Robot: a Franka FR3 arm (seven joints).
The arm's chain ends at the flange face. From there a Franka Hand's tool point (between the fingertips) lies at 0.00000 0.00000 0.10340 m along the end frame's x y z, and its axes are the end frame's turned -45 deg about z.
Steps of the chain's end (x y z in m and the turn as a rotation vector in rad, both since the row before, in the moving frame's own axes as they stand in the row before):
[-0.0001 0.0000 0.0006 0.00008 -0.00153 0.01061]
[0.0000 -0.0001 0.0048 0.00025 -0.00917 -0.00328]
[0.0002 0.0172 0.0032 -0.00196 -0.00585 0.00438]
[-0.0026 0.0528 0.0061 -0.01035 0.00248 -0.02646]
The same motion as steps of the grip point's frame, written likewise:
[-0.0002 -0.0002 0.0006 0.00114 -0.00103 0.01061]
[-0.0006 -0.0008 0.0048 0.00666 -0.00631 -0.00328]
[-0.0126 0.0120 0.0032 0.00275 -0.00552 0.00438]
[-0.0397 0.0364 0.0061 -0.00907 -0.00556 -0.02646]

